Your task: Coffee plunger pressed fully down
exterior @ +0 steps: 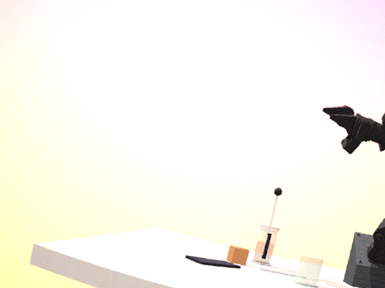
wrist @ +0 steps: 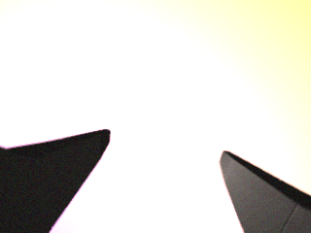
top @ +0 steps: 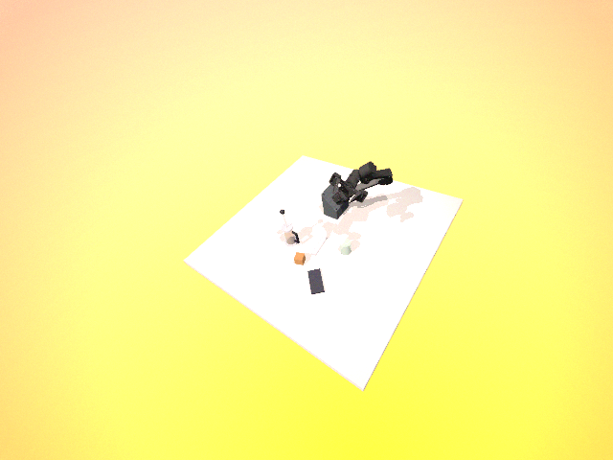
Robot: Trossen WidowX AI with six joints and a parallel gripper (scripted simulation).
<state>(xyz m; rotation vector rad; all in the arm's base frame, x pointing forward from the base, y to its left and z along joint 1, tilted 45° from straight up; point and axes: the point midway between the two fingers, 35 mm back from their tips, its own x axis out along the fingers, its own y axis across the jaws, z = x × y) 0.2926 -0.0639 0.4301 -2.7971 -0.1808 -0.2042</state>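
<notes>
The coffee press is 60 mm ahead of my gripper tip, 360 mm to the right of it and 340 mm below it. From my gripper tip the other things lie so: flat dark slab 210 mm ahead, 70 mm to the right, 470 mm below; then pale green translucent cup 50 mm behind, 40 mm to the right, 430 mm below.
</notes>
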